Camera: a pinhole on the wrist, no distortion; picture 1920 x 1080 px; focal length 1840.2 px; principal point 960.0 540.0 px. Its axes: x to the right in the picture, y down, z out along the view. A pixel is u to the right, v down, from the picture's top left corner.
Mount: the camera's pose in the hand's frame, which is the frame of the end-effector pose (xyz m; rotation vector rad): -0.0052 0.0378 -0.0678 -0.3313 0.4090 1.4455
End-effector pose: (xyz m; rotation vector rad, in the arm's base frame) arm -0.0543 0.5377 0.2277 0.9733 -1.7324 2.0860
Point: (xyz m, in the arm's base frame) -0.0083 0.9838 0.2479
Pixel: behind the camera
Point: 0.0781 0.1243 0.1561
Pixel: 183.1 813.6
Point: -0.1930 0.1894 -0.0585
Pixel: 1597.7 718.1
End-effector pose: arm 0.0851 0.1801 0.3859 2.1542 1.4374 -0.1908
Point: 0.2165 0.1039 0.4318
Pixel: 1800.0 1011.3
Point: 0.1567 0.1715 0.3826
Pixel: 680.4 50.3
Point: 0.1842 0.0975 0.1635
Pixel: 18.4 144.9
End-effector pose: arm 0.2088 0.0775 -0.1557 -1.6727 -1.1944 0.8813
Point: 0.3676 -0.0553 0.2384
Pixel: behind the camera
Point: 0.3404 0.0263 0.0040
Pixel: behind the camera
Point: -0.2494 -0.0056 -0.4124
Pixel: outside the picture
